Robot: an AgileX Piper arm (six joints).
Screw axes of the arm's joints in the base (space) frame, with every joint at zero. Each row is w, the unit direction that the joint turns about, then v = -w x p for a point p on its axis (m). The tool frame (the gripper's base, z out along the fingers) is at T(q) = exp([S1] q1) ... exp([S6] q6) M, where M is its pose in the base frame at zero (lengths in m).
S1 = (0, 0, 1, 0, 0, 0)
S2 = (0, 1, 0, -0.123, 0, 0)
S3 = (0, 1, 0, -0.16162, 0, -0.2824)
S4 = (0.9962, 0, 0.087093, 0, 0.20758, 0)
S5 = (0, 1, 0, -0.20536, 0, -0.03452)
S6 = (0.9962, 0, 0.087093, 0, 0.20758, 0)
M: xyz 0.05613 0 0.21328 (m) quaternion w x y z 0.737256 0 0.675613 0
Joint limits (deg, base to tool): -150..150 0..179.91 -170..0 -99.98..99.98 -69.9..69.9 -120..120
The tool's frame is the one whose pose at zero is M.
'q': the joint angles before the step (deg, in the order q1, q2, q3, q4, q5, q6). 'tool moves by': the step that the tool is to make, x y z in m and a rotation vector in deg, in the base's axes. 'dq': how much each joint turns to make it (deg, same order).
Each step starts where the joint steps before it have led.
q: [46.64, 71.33, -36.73, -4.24, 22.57, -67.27]
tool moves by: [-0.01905, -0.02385, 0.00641, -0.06, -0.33, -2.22]
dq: [0.00, -7.73, 3.79, -2.97, 3.95, 4.11]
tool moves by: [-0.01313, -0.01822, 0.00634, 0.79, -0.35, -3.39]
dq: [0.00, -6.19, 2.12, -2.95, 3.68, 5.20]
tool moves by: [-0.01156, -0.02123, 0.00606, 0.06, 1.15, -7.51]
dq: [0.00, -5.96, 1.08, -4.85, 6.98, 9.78]
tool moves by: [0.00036, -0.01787, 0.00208, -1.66, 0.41, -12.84]
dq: [0.00, -1.83, 0.00, -9.74, 7.45, 16.37]
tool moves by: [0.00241, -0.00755, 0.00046, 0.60, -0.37, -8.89]
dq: [0.00, 0.00, 0.00, -5.16, 3.32, 10.96]
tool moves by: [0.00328, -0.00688, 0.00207, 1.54, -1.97, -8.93]
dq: [0.00, 0.00, 0.00, -5.56, 2.64, 11.46]
